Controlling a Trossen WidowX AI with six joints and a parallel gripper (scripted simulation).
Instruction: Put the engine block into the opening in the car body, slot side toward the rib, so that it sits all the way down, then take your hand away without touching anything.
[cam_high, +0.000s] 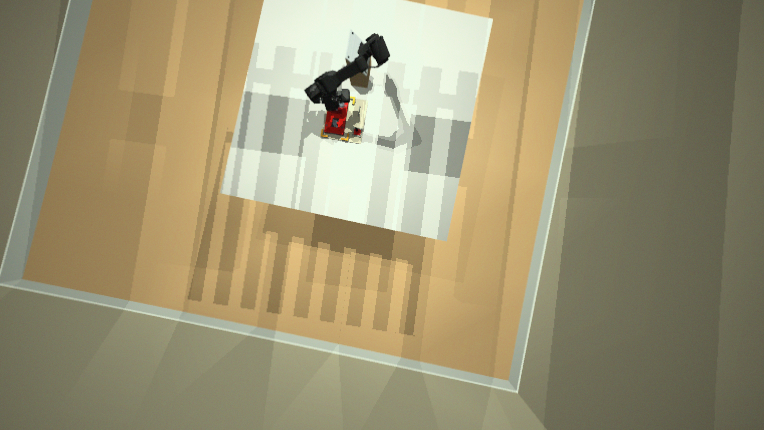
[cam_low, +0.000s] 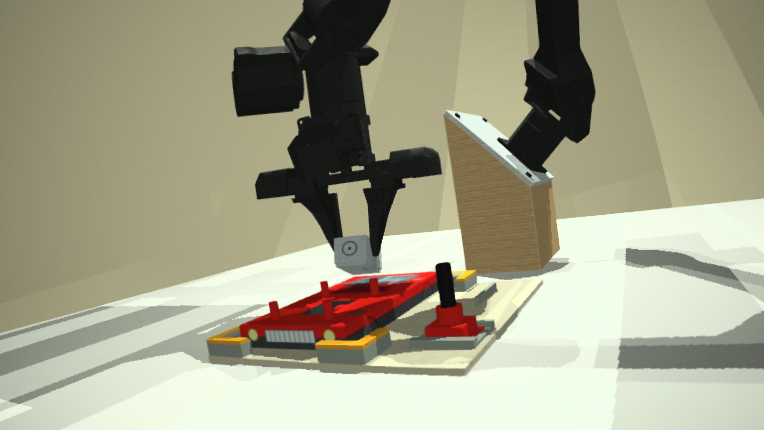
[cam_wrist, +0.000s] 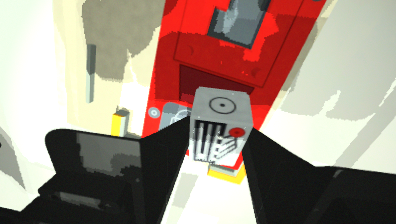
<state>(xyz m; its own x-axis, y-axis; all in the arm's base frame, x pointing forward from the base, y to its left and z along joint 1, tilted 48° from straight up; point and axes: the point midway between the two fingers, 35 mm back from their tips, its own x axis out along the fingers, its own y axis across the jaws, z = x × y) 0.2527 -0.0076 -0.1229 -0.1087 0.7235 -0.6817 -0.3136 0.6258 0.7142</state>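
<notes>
The grey engine block lies right at my gripper tip.
</notes>
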